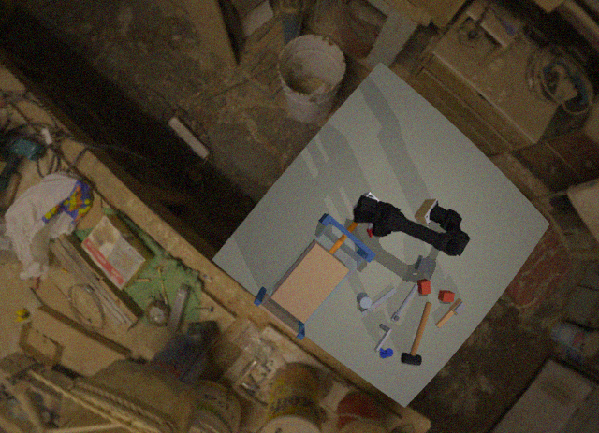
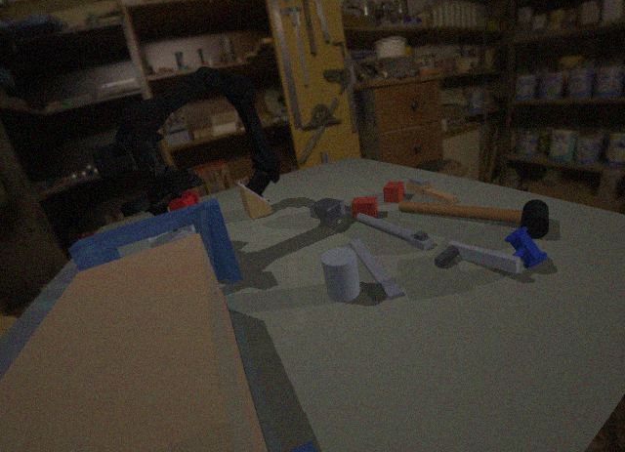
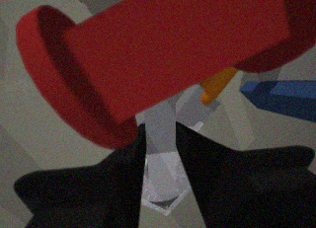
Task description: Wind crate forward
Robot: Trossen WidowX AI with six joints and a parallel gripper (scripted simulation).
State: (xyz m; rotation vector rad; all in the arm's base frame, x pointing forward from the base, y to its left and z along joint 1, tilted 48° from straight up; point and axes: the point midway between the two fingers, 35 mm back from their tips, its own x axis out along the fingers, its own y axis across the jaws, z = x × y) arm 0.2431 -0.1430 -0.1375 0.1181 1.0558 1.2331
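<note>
My gripper tip is now 2 cm below the red-knobbed handle, 1 cm to the right of it and 1 cm short of it. Also, from my gripper tip: grey winch (6 cm below, 5 cm behind, 4 cm to the right); then blue steel frame (12 cm ahead, 2 cm to the right, 2 cm above); then red knob (5 cm above, 4 cm to the left, 4 cm ahead).
</note>
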